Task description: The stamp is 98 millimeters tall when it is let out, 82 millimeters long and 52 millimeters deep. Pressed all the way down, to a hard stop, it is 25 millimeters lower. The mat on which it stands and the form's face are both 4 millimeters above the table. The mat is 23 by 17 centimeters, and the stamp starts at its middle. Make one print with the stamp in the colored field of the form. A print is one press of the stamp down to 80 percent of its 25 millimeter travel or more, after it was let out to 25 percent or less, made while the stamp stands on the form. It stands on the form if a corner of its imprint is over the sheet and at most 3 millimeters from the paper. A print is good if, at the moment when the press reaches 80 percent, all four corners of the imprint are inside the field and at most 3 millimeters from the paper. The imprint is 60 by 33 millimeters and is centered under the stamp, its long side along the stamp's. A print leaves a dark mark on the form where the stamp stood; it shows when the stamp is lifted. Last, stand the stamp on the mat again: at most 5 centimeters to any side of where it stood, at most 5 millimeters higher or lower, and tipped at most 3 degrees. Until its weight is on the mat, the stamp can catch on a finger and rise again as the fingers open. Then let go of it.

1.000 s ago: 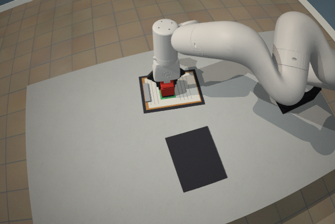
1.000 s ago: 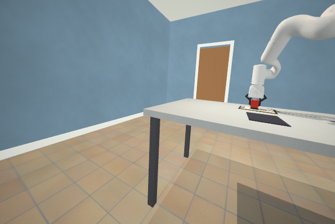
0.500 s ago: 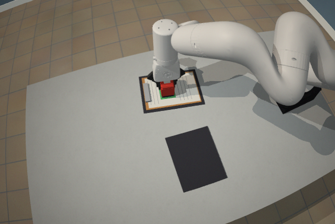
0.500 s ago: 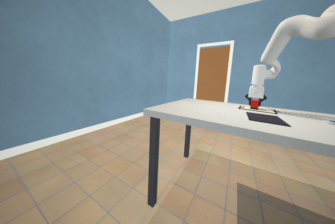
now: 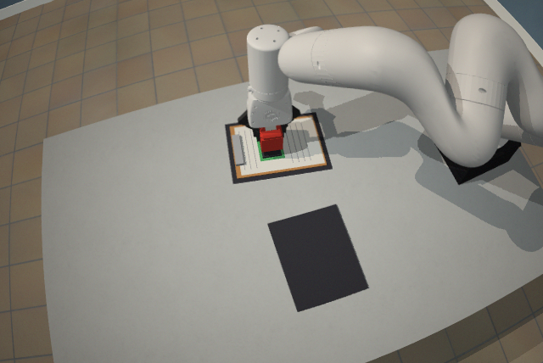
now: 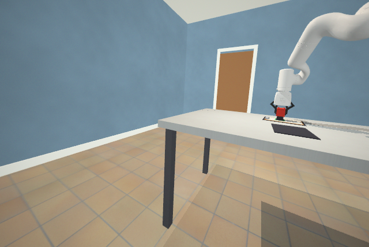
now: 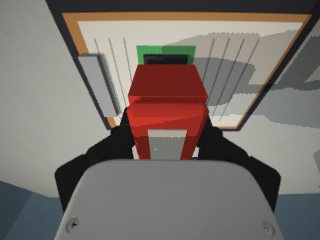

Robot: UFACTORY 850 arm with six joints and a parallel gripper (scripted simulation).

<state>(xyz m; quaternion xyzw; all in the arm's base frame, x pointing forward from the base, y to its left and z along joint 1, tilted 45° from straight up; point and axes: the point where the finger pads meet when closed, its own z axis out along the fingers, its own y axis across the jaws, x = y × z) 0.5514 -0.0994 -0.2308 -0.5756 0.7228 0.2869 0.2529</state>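
Now: the dark stamp base 40 mm below my hand. From my hand the other things lie so: mat: 330 mm to the left, 60 mm below, 10 mm ahead; form: 60 mm below, 10 mm to the left; red stamp: 10 mm below.
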